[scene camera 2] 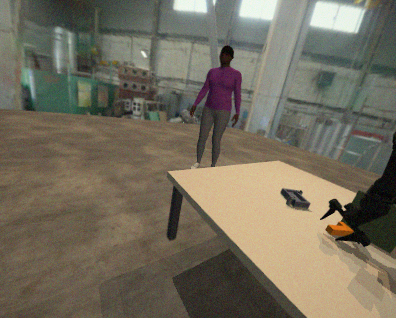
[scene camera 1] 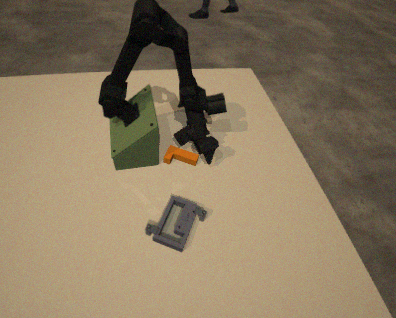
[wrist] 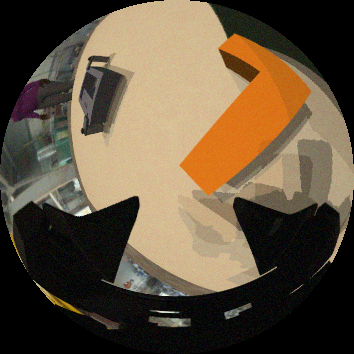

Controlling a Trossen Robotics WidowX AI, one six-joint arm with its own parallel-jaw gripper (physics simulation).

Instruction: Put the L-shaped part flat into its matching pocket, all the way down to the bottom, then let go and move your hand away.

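Places are measured from the arm's base along level axes (x ahead, y left, z up), in centimetres.
Pixels of known places: gripper, between the fingertips: (scene camera 2: 327,229) (scene camera 1: 204,158) (wrist: 188,202); arm's base, origin of its link: (scene camera 1: 131,115).
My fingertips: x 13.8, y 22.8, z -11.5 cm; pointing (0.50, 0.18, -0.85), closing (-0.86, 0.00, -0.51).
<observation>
For each thing: its middle in the pictures, then the offset to it from my fingertips.
- orange L-shaped part, middle of its body: (wrist: 233,107) (scene camera 1: 181,158) (scene camera 2: 336,228) dx -2.3, dy -8.0, dz -1.0 cm
- grey pocket frame, middle of its body: (wrist: 91,89) (scene camera 1: 176,222) (scene camera 2: 294,197) dx +20.4, dy -15.1, dz -0.1 cm
The orange L-shaped part (scene camera 1: 182,157) (scene camera 2: 340,229) (wrist: 240,120) lies flat on the table, beside the green sloped block. The grey pocket frame (scene camera 1: 169,243) (scene camera 2: 301,203) (wrist: 109,97) stands apart from it on the table, with an empty L-shaped pocket around a raised inner block. My gripper (scene camera 1: 194,153) (scene camera 2: 330,229) (wrist: 188,202) is open, with nothing between its fingers. It is low beside the orange part. In the wrist view the part's long arm ends just ahead of the gap between the fingertips, nearer the right finger.
The green sloped block (scene camera 1: 137,147) (scene camera 2: 384,226) (wrist: 265,25) stands close to the orange part, with part of the black arm above it. The table edge (scene camera 1: 303,153) runs along the right in scene camera 1. A person in a purple top (scene camera 2: 220,90) stands beyond the table.
</observation>
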